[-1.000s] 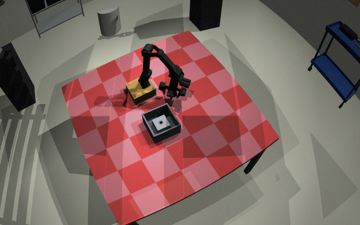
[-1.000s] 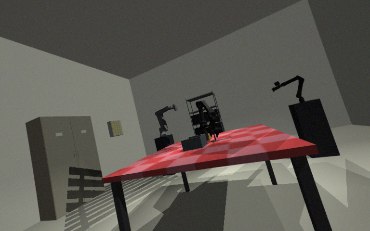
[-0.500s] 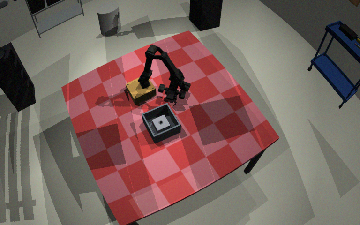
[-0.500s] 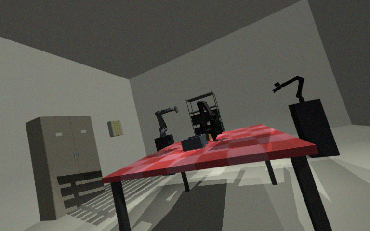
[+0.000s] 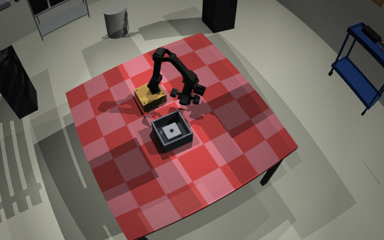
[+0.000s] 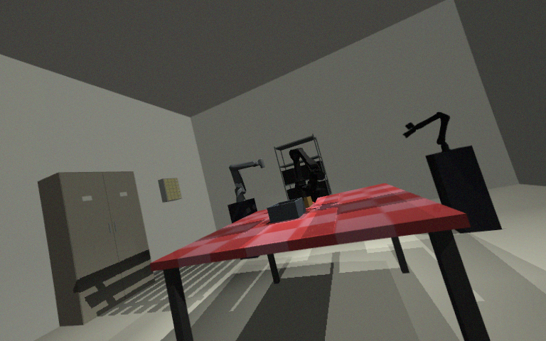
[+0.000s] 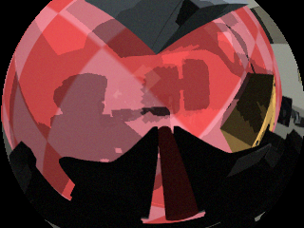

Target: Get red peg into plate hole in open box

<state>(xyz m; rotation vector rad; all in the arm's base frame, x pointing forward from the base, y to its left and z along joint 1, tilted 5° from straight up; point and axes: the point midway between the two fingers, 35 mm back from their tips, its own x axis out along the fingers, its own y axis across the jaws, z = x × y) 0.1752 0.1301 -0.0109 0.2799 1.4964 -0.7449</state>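
Now: gripper tip 16 cm short of the grey plate and 15 cm to the left of it. The rest, counted from my gripper tip: dark grey box: 16 cm ahead, 15 cm to the right, 2 cm below; red peg: 1 cm to the left, 3 cm above.
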